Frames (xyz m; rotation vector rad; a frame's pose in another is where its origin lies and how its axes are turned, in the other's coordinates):
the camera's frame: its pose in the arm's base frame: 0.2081 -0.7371 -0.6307 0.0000 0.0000 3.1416
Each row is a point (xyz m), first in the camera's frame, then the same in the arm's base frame.
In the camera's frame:
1: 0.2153 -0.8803 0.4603
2: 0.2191 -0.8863 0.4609
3: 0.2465 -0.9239 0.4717
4: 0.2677 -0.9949 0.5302
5: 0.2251 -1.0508 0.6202
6: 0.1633 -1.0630 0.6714
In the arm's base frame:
1: -0.0072 0.1432 -0.1704
2: -0.0110 0.1492 -0.1698
3: -0.0384 0.1868 -0.1590
4: -0.0596 0.2578 -0.1005
5: -0.0170 0.3137 -0.0105
6: 0.0448 0.3259 0.0407

